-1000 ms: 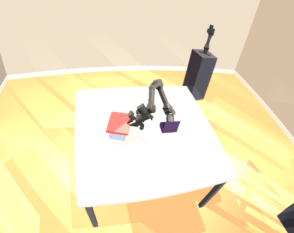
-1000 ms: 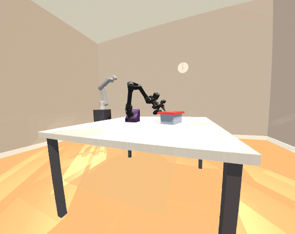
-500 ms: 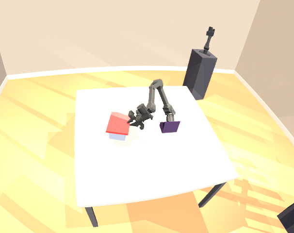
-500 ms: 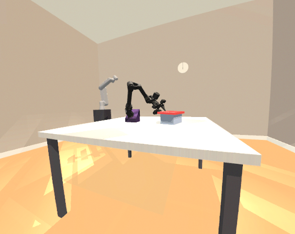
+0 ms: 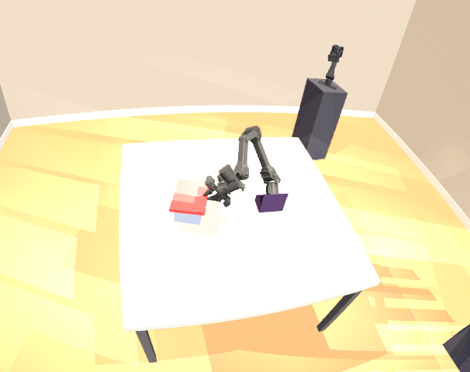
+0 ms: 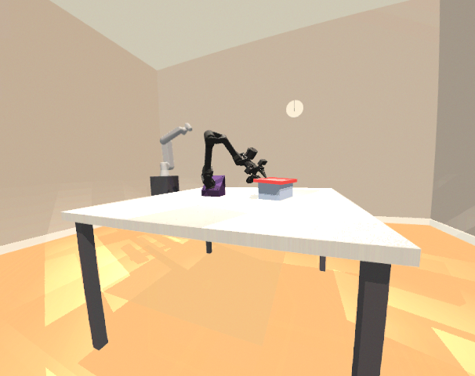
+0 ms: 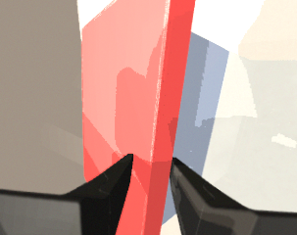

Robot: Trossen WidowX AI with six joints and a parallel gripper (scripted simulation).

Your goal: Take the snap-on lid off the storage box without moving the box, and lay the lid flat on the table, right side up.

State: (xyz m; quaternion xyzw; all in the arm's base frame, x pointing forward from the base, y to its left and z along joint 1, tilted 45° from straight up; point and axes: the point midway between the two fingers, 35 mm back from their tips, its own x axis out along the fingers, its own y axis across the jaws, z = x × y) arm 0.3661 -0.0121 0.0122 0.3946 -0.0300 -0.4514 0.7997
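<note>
Right now the red lid is 70 mm ahead of my gripper tip and 30 mm to the right of it. The rest, counted from my gripper tip: pale blue storage box (70 mm ahead, 30 mm to the right, 60 mm below).
</note>
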